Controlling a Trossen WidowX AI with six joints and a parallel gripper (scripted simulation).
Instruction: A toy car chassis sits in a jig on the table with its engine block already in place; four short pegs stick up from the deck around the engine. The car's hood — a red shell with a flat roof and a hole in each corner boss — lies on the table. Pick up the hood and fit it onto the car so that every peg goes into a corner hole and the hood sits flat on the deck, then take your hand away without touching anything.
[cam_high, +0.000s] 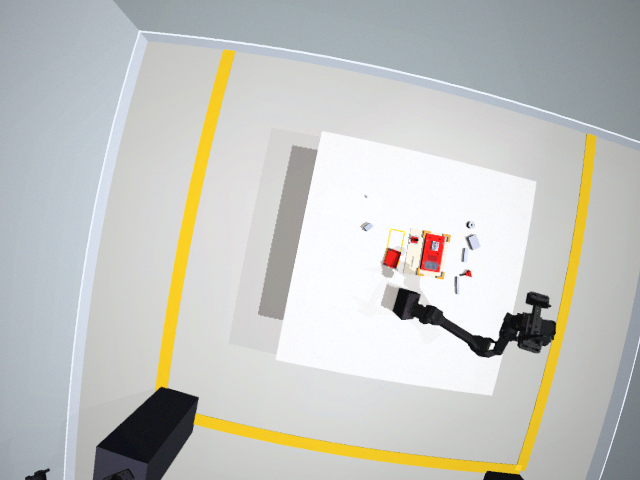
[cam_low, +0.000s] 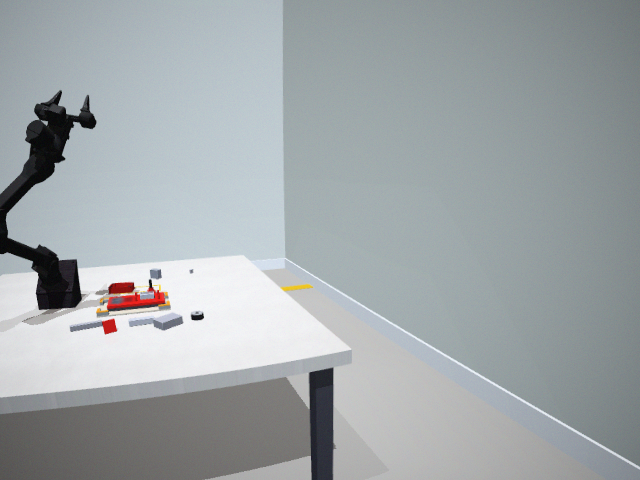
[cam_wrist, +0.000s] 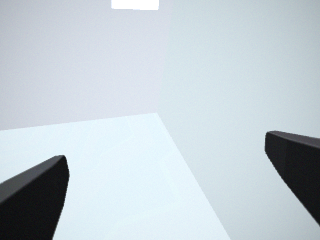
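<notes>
Now: the red hood 70 cm below my gripper tip, 29 cm to the left of it and 7 cm ahead of it. The rest, counted from my gripper tip: grey bar 71 cm below, 11 cm to the right, 1 cm ahead; grey cube 69 cm below, 46 cm to the left, 20 cm ahead.
</notes>
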